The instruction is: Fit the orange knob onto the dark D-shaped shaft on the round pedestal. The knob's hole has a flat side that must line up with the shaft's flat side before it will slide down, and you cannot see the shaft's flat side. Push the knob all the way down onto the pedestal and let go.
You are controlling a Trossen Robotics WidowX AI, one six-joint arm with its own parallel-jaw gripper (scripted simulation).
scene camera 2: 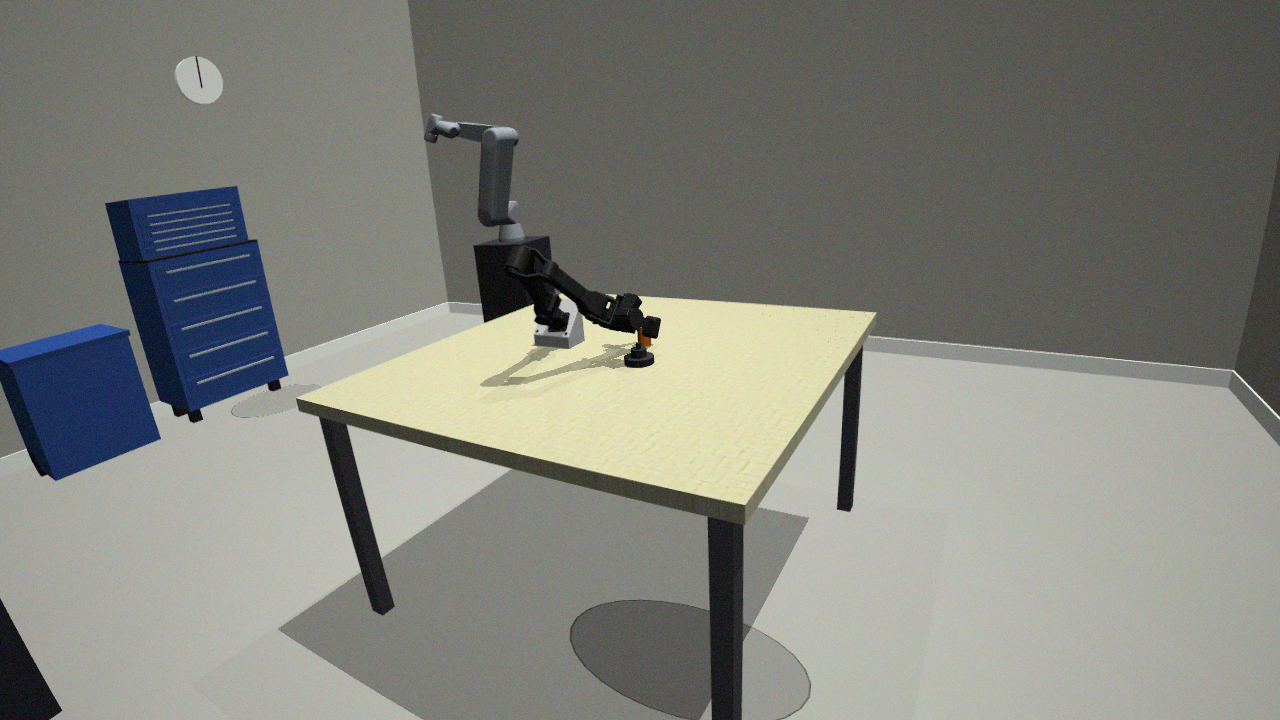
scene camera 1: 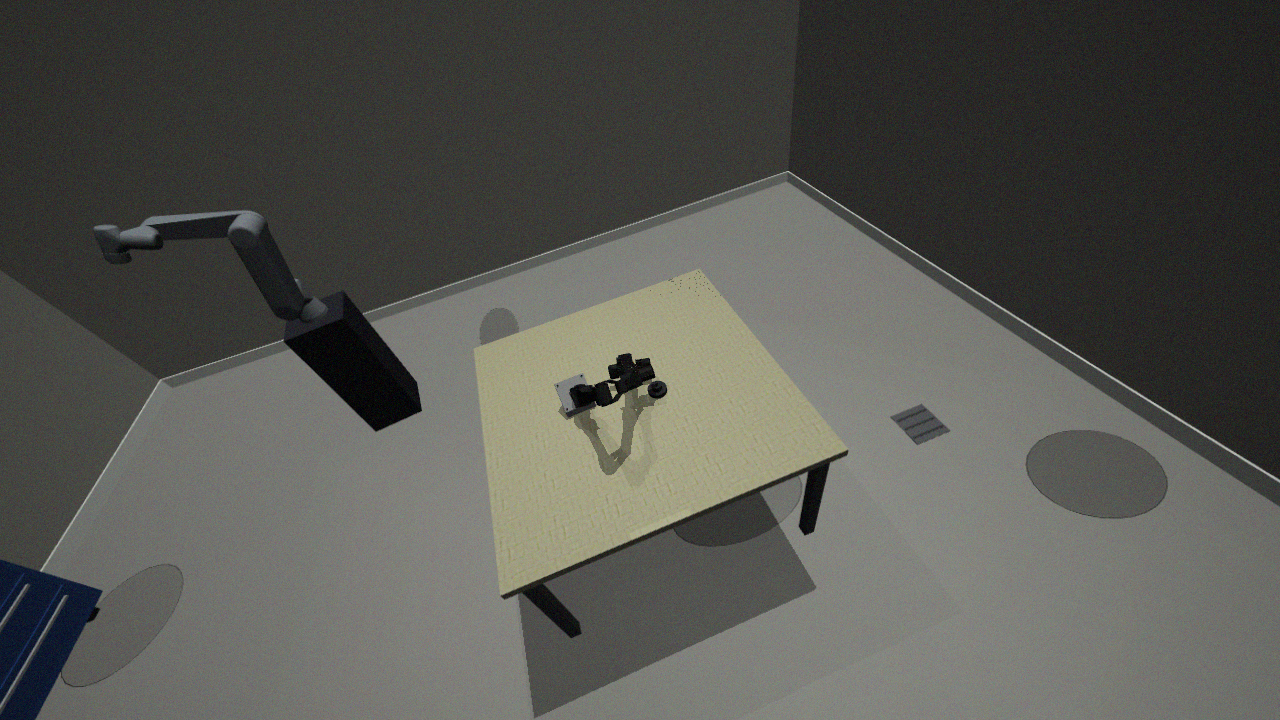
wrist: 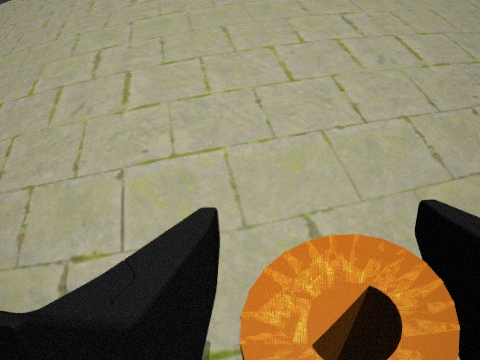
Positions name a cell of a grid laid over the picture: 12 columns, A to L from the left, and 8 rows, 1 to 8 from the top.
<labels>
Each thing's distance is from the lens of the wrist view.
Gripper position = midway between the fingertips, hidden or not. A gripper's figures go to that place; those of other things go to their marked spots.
my gripper (wrist: I5): 10 cm
orange knob (wrist: I7): 7 cm
</labels>
